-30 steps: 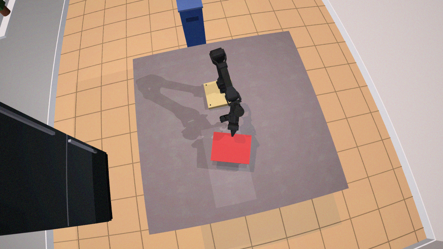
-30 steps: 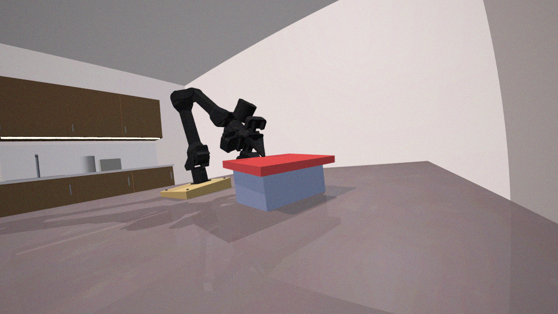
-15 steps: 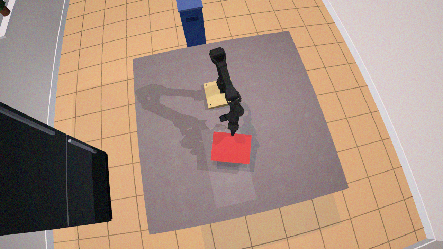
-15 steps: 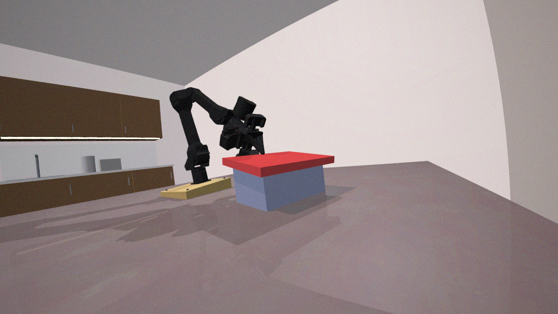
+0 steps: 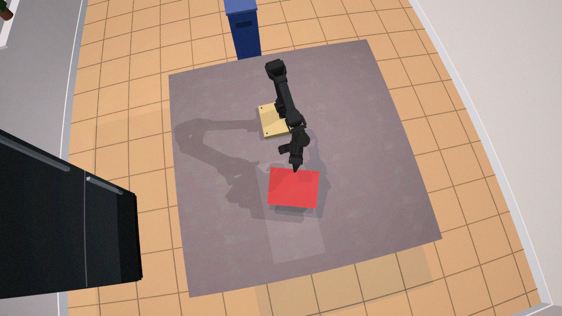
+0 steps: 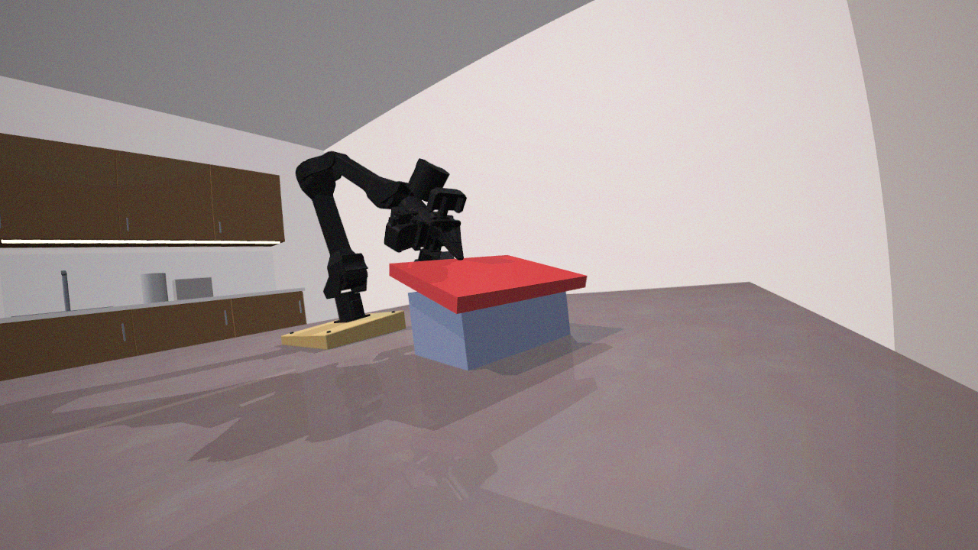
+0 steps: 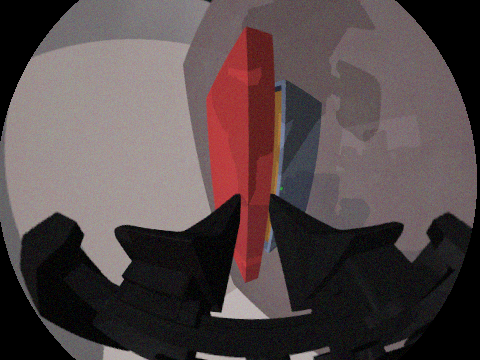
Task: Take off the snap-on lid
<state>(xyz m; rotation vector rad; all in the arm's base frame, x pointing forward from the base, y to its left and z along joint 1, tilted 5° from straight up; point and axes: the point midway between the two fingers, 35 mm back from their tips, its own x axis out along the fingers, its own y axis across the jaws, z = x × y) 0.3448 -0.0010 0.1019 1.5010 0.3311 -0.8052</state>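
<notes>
My gripper tip is 70 mm short of the red lid, 20 mm to the left of it and 20 mm above it. Round my gripper tip: storage box (80 mm below, 60 mm ahead, 20 mm to the right).
</notes>
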